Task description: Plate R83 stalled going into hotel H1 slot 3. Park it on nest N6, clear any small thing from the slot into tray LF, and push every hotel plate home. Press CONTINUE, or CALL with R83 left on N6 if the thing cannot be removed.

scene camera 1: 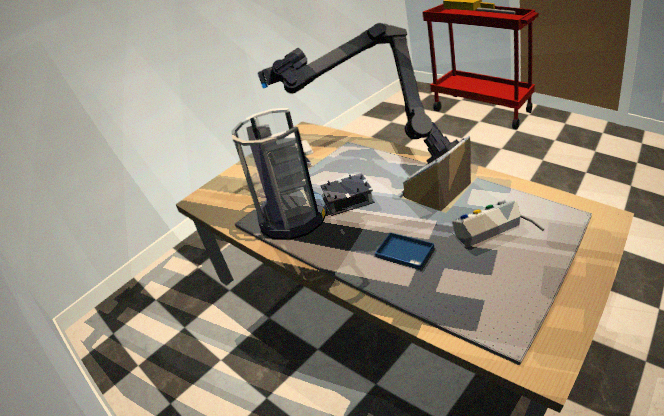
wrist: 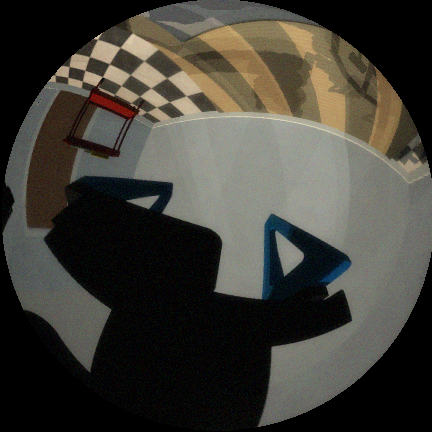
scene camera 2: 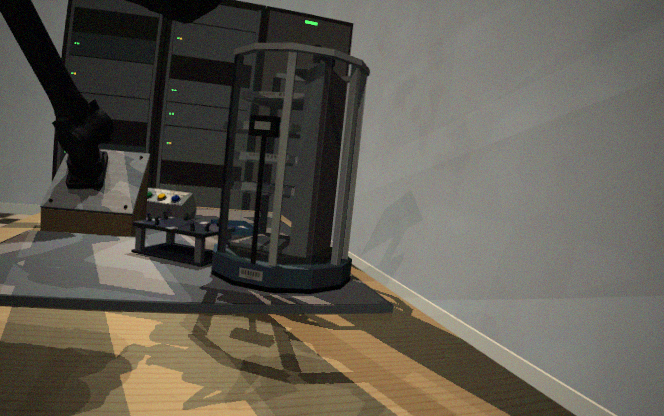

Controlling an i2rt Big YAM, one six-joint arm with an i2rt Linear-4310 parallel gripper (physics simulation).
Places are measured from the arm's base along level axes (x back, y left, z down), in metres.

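Pixels of known places: gripper, between the fingertips: (wrist: 220, 203); arm's base, origin of its link: (scene camera 1: 443, 153) (scene camera 2: 88, 171).
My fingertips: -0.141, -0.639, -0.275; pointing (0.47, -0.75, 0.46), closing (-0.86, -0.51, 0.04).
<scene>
Ahead of a thing's pixels: the offset from my fingertips to its top centre, as dx, dy, dz. "*": to the spot under its first point.
My gripper (scene camera 1: 263, 85) (wrist: 220, 203) is open and empty. In scene camera 1 it hangs high above the hotel, towards the wall; its blue fingertips stand wide apart in the wrist view. The hotel, a tall clear-walled round enclosure (scene camera 1: 290, 232) (scene camera 2: 300, 276), stands on the mat with grey shelves inside. Its slot numbers, plate R83 and any small thing in a slot cannot be made out. A dark raised stand with pins @[* -0.112, +0.379, +0.350] (scene camera 1: 347, 188) (scene camera 2: 175, 225) is beside the hotel; its label is unreadable. A blue tray @[-0.244, +0.702, +0.393] (scene camera 1: 406, 249) lies nearby. A button box @[-0.024, +0.885, +0.326] (scene camera 1: 487, 224) (scene camera 2: 170, 201) has coloured buttons.
The arm's wedge-shaped base (scene camera 1: 440, 181) (scene camera 2: 95, 220) stands behind the stand and the button box. Dark server cabinets (scene camera 2: 215, 38) rise behind the hotel in scene camera 2. A red cart (scene camera 1: 470, 20) (wrist: 112, 104) is on the floor. A wall runs close beside the table.
</scene>
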